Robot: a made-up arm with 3 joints. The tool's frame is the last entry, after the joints.
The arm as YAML. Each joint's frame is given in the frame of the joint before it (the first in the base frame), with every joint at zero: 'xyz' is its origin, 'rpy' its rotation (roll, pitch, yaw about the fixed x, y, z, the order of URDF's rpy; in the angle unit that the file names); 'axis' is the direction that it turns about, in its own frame. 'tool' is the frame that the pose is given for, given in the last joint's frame.
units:
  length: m
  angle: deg
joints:
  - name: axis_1
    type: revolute
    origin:
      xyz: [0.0, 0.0, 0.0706]
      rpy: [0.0, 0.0, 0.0]
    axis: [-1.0, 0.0, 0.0]
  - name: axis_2
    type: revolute
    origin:
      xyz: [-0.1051, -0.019, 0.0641]
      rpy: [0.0, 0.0, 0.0]
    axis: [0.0, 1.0, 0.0]
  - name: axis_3
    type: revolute
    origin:
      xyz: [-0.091, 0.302, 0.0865]
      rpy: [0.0, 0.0, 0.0]
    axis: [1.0, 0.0, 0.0]
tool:
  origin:
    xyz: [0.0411, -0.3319, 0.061]
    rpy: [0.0, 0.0, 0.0]
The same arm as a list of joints. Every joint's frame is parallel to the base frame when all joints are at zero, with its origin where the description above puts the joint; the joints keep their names.
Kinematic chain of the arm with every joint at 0, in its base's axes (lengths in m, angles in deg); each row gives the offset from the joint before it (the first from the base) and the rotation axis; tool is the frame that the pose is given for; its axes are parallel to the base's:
axis_1: xyz 0 0 0.0706 axis -x
axis_2: xyz -0.1051 -0.019 0.0641 axis +y
axis_3: xyz -0.091 0.302 0.0865 axis +x
tool: xyz 0.0411 -0.3319 0.061

